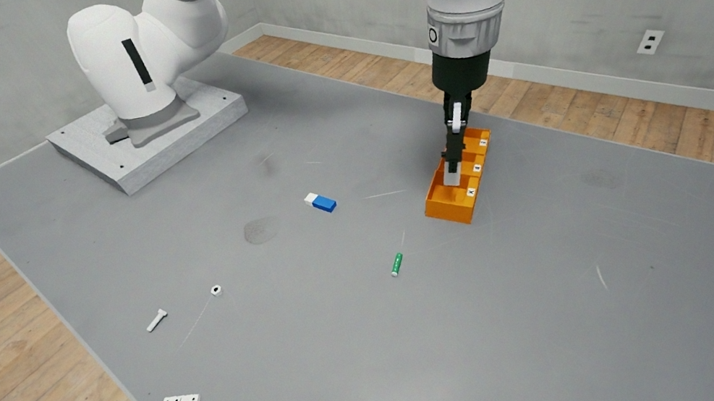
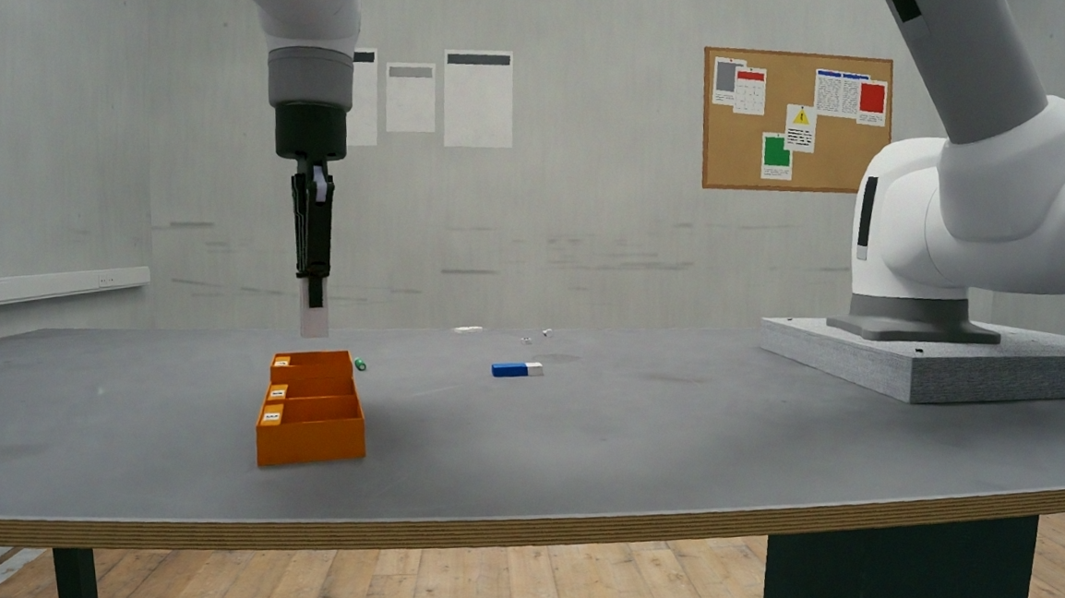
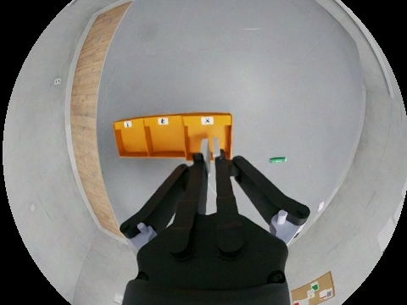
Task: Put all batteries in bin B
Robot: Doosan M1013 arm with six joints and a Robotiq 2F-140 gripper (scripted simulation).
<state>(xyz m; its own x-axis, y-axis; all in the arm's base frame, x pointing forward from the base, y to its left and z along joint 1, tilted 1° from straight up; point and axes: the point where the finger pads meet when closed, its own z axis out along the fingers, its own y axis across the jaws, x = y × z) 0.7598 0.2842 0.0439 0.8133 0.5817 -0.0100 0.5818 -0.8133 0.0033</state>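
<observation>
The orange bin row lies 80 mm to the left of my hand, 80 mm below it and 40 mm behind it. The rest, counted from my hand: green battery 170 mm to the right, 100 mm below, 20 mm ahead; then white eraser 210 mm behind, 170 mm to the right, 100 mm below; then nut 420 mm to the right, 180 mm behind, 100 mm below.
</observation>
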